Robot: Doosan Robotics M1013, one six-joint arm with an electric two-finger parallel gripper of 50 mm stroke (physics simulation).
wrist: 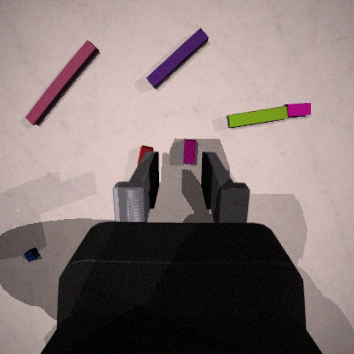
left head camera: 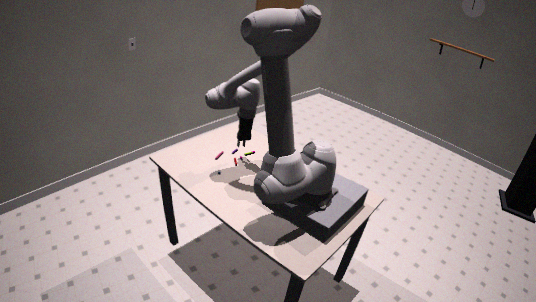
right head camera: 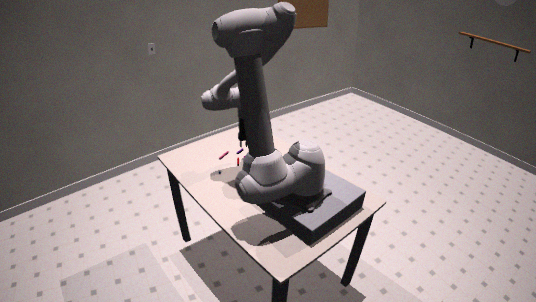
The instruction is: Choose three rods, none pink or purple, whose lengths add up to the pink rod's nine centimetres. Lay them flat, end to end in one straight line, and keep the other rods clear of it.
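Frame: origin at the arm's base, x ahead, y left, z up, level; metres.
Where they show: gripper, fingertip midpoint: (wrist: 179, 168) (left head camera: 240, 146) (right head camera: 243, 146); arm's base at its link origin: (left head camera: 314, 194) (right head camera: 306, 195).
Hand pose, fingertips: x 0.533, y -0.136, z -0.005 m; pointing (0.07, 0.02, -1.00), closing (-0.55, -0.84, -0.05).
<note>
Things, the pixels of their top centre, and the offset from my fingertips. Level surfaces: height alone.
- red rod at its top centre: (left head camera: 235, 160) (right head camera: 238, 160) dz -0.073, dx -0.005, dy +0.051 m
- lime green rod at its top centre: (wrist: 257, 116) (left head camera: 248, 153) dz -0.073, dx -0.009, dy -0.068 m
- purple rod at its top centre: (wrist: 176, 57) (left head camera: 234, 150) (right head camera: 240, 150) dz -0.073, dx +0.068, dy -0.036 m
- long pink rod at its top centre: (wrist: 57, 83) (left head camera: 219, 154) (right head camera: 223, 154) dz -0.073, dx +0.109, dy +0.061 m
- small dark blue piece at its top centre: (wrist: 29, 256) (left head camera: 219, 172) (right head camera: 219, 171) dz -0.073, dx -0.008, dy +0.200 m
- table at its surface level: dz -0.083 m
My gripper (wrist: 179, 168) (left head camera: 241, 145) is open and empty above the table. In the wrist view a short magenta rod (wrist: 190, 151) lies on the table, seen between the fingertips. A red rod (wrist: 145, 154) (left head camera: 235, 161) (right head camera: 238, 161) is partly hidden by the left finger. A lime green rod (wrist: 258, 116) (left head camera: 249, 153) lies with its right end touching another short magenta rod (wrist: 299, 109), nearly in line. A purple rod (wrist: 177, 58) (left head camera: 235, 151) (right head camera: 240, 150) lies apart. The long pink rod (wrist: 62, 83) (left head camera: 219, 155) (right head camera: 224, 155) lies at the left. A small dark blue piece (wrist: 32, 254) (left head camera: 219, 172) (right head camera: 219, 172) lies in shadow.
The arm's base stands on a grey block (left head camera: 345, 197) (right head camera: 340, 205) on the table (left head camera: 200, 185) (right head camera: 200, 195). The arm hides part of the table in the right head view. Shadows of the arm and gripper fall around the rods.
</note>
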